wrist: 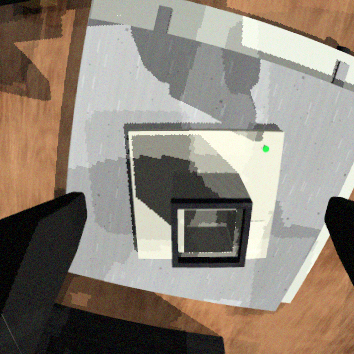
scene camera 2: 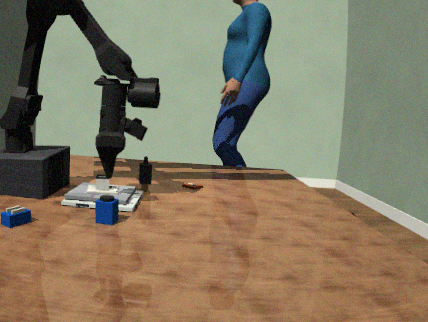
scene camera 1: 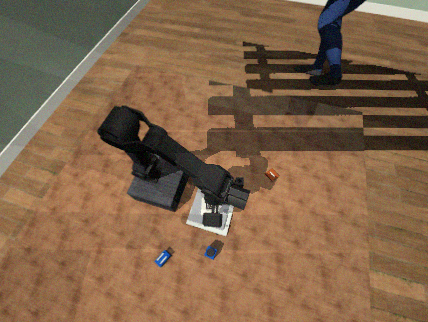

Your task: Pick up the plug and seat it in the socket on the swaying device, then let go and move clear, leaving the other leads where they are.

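The device (scene camera 1: pixel 195 218) (scene camera 2: pixel 131 205) (wrist: pixel 300 150) is a grey and white slab with a cream plate. A square, black-rimmed socket (scene camera 2: pixel 102 183) (wrist: pixel 175 235) stands up from that plate and looks empty inside. A green dot shows near the plate's corner in the wrist view. My gripper (scene camera 2: pixel 109 175) (wrist: pixel 209 207) is open, pointing down close above the socket, with a finger on either side and nothing between them. A black upright piece (scene camera 1: pixel 240 181) (scene camera 2: pixel 145 173), probably the plug, stands beside the device. Its lower end is hard to make out.
A blue block with a round black top (scene camera 1: pixel 211 252) (scene camera 2: pixel 106 211), a blue block with pale bars (scene camera 1: pixel 163 258) (scene camera 2: pixel 16 218) and a flat orange piece (scene camera 1: pixel 272 174) (scene camera 2: pixel 192 186) lie around the device. The arm's base (scene camera 1: pixel 157 187) (scene camera 2: pixel 35 171) is nearby. A person (scene camera 1: pixel 330 45) (scene camera 2: pixel 247 70) stands beyond.
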